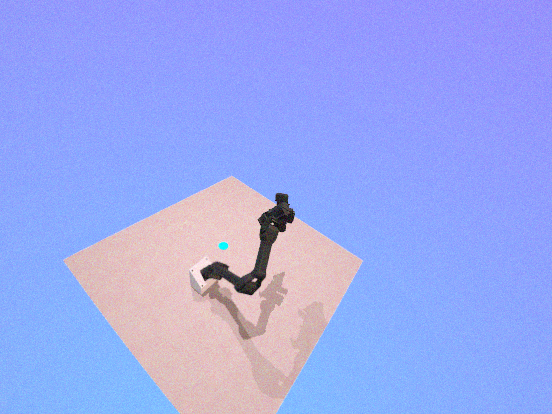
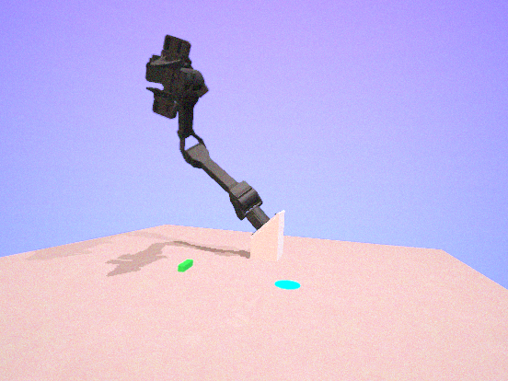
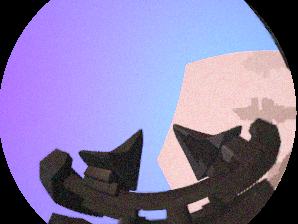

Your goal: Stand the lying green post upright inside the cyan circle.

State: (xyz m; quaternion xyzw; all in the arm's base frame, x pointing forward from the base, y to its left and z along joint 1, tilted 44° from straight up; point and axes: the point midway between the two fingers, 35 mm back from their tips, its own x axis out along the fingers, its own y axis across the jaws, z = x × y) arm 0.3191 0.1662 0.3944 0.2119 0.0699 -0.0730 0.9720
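Now: the green post 45 cm below my gripper tip, 15 cm behind it and 2 cm to the left of it. The rest, counted from my gripper tip: cyan circle: 46 cm below, 29 cm to the left, 15 cm behind.
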